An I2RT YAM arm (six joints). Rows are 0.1 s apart.
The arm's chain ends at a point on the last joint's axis. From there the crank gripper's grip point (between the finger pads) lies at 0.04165 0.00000 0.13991 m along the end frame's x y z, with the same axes.
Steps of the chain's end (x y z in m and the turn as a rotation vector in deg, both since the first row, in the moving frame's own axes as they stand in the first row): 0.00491 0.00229 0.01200 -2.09 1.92 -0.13; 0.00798 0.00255 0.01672 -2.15 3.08 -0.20; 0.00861 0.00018 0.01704 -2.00 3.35 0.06; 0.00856 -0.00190 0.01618 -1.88 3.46 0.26; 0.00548 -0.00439 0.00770 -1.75 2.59 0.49; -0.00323 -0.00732 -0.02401 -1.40 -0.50 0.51; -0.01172 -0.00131 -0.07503 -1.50 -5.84 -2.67
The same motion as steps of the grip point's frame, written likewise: 0.00958 0.00727 0.01043 -2.09 1.92 -0.13; 0.01544 0.00760 0.01418 -2.15 3.08 -0.20; 0.01671 0.00507 0.01428 -2.00 3.35 0.06; 0.01692 0.00285 0.01333 -1.88 3.46 0.26; 0.01174 0.00024 0.00560 -1.75 2.59 0.49; -0.00447 -0.00353 -0.02370 -1.40 -0.50 0.51; -0.02613 0.00080 -0.07154 -1.50 -5.84 -2.67
